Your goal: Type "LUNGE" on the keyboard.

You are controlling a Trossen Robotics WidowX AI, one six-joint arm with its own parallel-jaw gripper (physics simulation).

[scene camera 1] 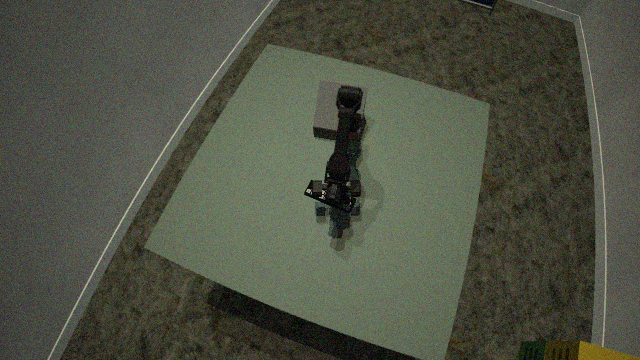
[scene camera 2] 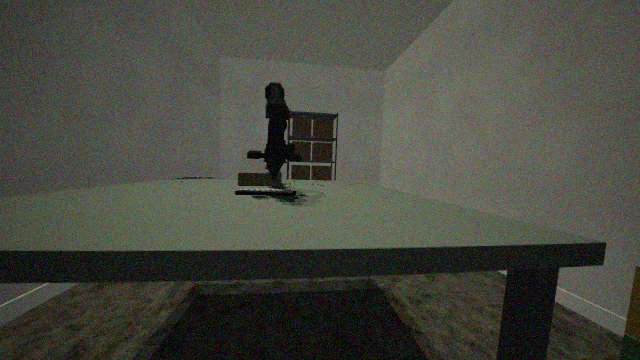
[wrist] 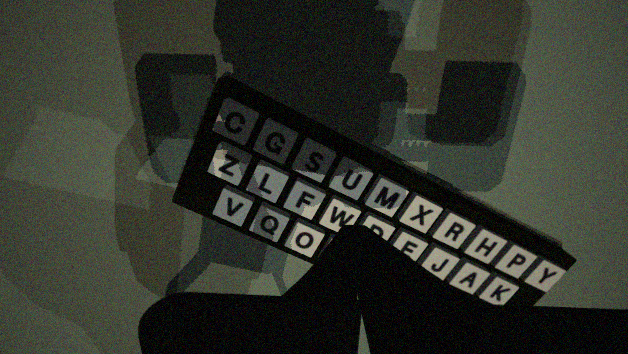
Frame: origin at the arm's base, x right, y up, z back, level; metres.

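Where they show: gripper, fingertip midpoint: [scene camera 2: 274,180] [wrist: 352,236].
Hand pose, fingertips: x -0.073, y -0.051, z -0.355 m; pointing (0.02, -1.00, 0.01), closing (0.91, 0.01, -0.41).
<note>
After its pixels a point has its place.
The black keyboard [scene camera 1: 312,190] [scene camera 2: 250,193] @[z -0.377, x 0.007, y -0.100 m] [wrist: 194,186] @[z -0.324, x -0.142, y -0.093 m] lies flat and slanted on the table [scene camera 1: 415,210] @[z -0.256, x -0.402, y -0.104 m] [scene camera 2: 175,227] @[z -0.759, x 0.020, y -0.104 m]. In the wrist view, the L key [wrist: 265,184] @[z -0.343, x -0.110, y -0.088 m], U key [wrist: 353,181] @[z -0.364, x -0.073, y -0.088 m] and G key [wrist: 275,142] @[z -0.365, x -0.114, y -0.088 m] show, partly shaded. The E key [wrist: 410,247] @[z -0.344, x -0.029, y -0.088 m] is partly covered by my fingers, and the N key does not show. My gripper [scene camera 2: 275,174] @[z -0.355, x -0.073, y -0.051 m] [wrist: 352,236] @[z -0.355, x -0.073, y -0.051 m] is shut and empty, pointing down over the keyboard. Its tips overlap the area below the W and D keys. Scene camera 2 shows them a little above the keyboard; their exact height is unclear.
A low box-shaped block [scene camera 1: 326,105] @[z 0.005, x 0.125, y 0.026 m] [scene camera 2: 250,179] @[z -0.068, x 0.097, y -0.074 m] sits at the arm's base behind the keyboard. A shelf rack [scene camera 2: 313,114] with brown boxes stands by the back wall. A yellow object [scene camera 1: 610,351] [scene camera 2: 632,300] is beyond the table at the right.
</note>
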